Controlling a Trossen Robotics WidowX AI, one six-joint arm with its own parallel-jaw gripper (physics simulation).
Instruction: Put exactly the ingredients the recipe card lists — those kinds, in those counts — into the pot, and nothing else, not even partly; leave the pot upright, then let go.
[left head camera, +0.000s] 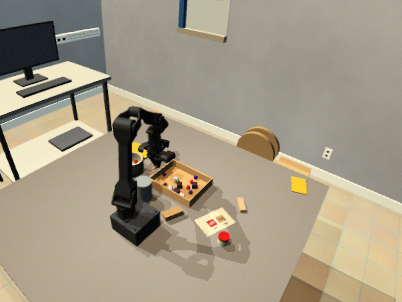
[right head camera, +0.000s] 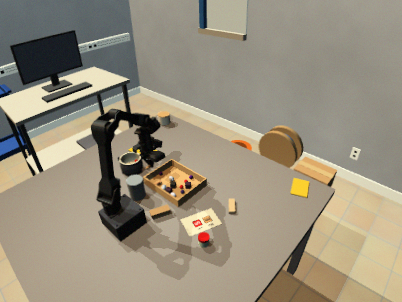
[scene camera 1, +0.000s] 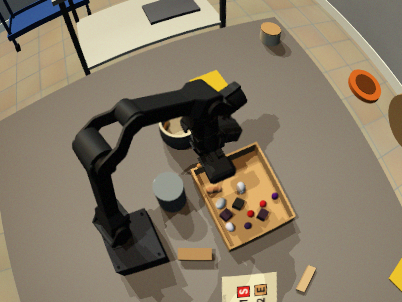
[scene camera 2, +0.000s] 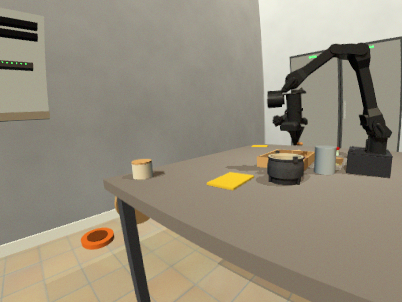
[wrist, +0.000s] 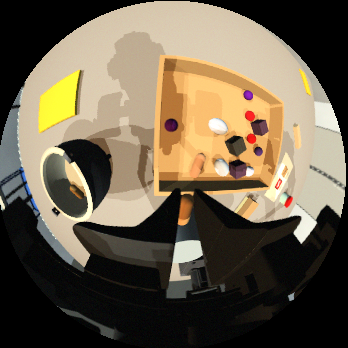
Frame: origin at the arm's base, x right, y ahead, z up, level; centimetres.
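Where they show: gripper, between the fingertips: (left head camera: 157, 167) (right head camera: 151, 166) (scene camera 1: 208, 164) (scene camera 2: 295, 145) (wrist: 185, 192); arm's base, origin of its link: (left head camera: 126, 214) (right head camera: 113, 210) (scene camera 1: 119, 235) (scene camera 2: 375, 152) (wrist: 198, 270).
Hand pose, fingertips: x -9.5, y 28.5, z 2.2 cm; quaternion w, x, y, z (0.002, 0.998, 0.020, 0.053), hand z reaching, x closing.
Observation:
Things, the pixels of their top centre, and the offset from my fingertips. "*": a spot on its surface instead.
- dark pot, centre of its top: (wrist: 56, 192) (scene camera 1: 178, 117) (scene camera 2: 285, 153) (left head camera: 131, 156) (right head camera: 129, 156) dy -2.0, dx -16.4, dz -0.8 cm
- tray, centre of its top: (wrist: 242, 132) (scene camera 1: 244, 194) (left head camera: 180, 178) (scene camera 2: 287, 154) (right head camera: 174, 177) dy +6.4, dx +9.2, dz -5.8 cm
- brown capsule, centre of its top: (wrist: 74, 192) dy -5.7, dx -18.6, dz -6.5 cm
- red piece, a spot on its surface: (right head camera: 136, 161) * dy -1.6, dx -11.0, dz -1.6 cm
- recipe card, centre of its top: (scene camera 1: 249, 290) (wrist: 280, 178) (right head camera: 201, 221) (left head camera: 215, 221) dy -2.2, dx +35.7, dz -10.2 cm
- grey cylinder, centre of its top: (wrist: 183, 253) (scene camera 1: 167, 186) (scene camera 2: 325, 146) (left head camera: 142, 181) (right head camera: 134, 179) dy -11.5, dx +1.7, dz -0.3 cm
- wooden block, centre of its top: (scene camera 1: 194, 253) (wrist: 245, 215) (left head camera: 172, 211) (right head camera: 159, 210) dy -11.7, dx +19.5, dz -7.3 cm
- smaller block, centre of its top: (scene camera 1: 306, 278) (wrist: 298, 136) (right head camera: 231, 205) (left head camera: 241, 203) dy +13.5, dx +40.1, dz -8.7 cm
- red-topped jar, centre of its top: (right head camera: 203, 236) (left head camera: 224, 235) (wrist: 289, 202) dy -9.6, dx +44.4, dz -6.0 cm
- yellow pad, centre of its top: (wrist: 53, 102) (scene camera 1: 214, 90) (scene camera 2: 231, 179) (left head camera: 138, 150) dy +12.9, dx -27.1, dz -9.5 cm
- tan-topped can, centre of its top: (scene camera 1: 271, 28) (scene camera 2: 141, 160) (right head camera: 163, 114) dy +44.1, dx -44.3, dz -3.5 cm
My gripper (scene camera 2: 297, 142) (wrist: 185, 192) is shut on an orange-brown capsule (wrist: 185, 210) and holds it above the wooden tray's near-pot side. The dark pot (left head camera: 136, 169) (right head camera: 131, 167) (scene camera 1: 177, 142) (scene camera 2: 285, 170) (wrist: 98, 165) stands upright beside the tray (scene camera 1: 277, 180) (wrist: 157, 120). Inside it a brown capsule (wrist: 76, 191) shows in the wrist view and a red piece (right head camera: 136, 161) in the right head view. Another orange-brown capsule (scene camera 1: 214, 189) (wrist: 197, 165) lies in the tray with white ovals, dark cubes, red balls and purple balls. The recipe card (left head camera: 202, 221) (scene camera 1: 231, 287) shows a red S with 1 and a tan E with 2.
A grey cylinder (scene camera 1: 169, 190) (scene camera 2: 325, 160) stands between the arm's base and the tray. A wooden block (scene camera 1: 195, 254), a smaller block (scene camera 1: 306, 279), a red-topped jar (left head camera: 224, 238) and a yellow pad (scene camera 2: 230, 180) lie or stand on the table. A tan-topped can (scene camera 1: 270, 34) stands at its far corner.

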